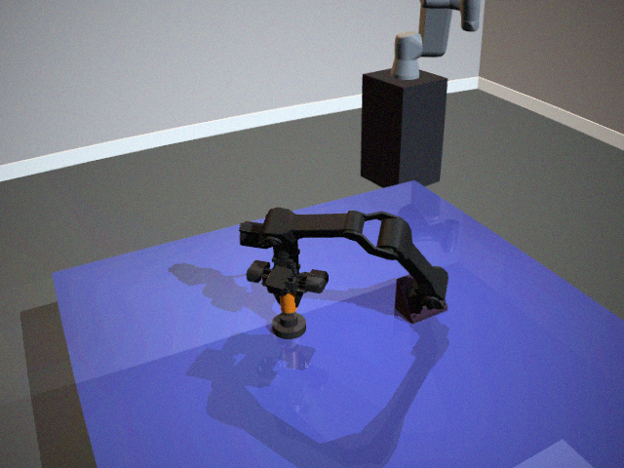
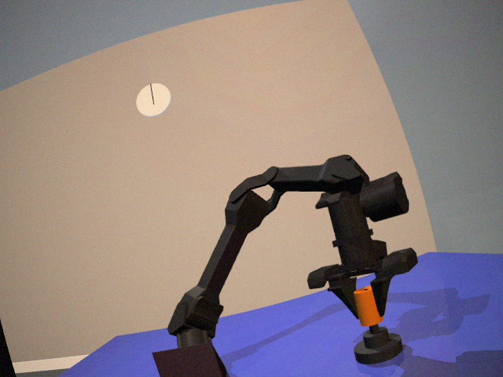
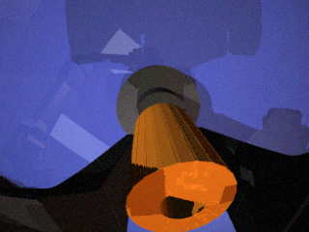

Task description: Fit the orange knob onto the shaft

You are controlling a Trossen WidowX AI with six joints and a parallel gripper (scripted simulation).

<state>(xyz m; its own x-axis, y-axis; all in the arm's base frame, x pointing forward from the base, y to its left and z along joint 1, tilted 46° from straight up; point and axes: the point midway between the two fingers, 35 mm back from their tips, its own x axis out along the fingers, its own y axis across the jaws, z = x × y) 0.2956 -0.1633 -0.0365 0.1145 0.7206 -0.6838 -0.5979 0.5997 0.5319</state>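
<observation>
The orange knob is 2 cm above my gripper tip. From my gripper tip the other things lie so: dark round pedestal 4 cm below.
</observation>
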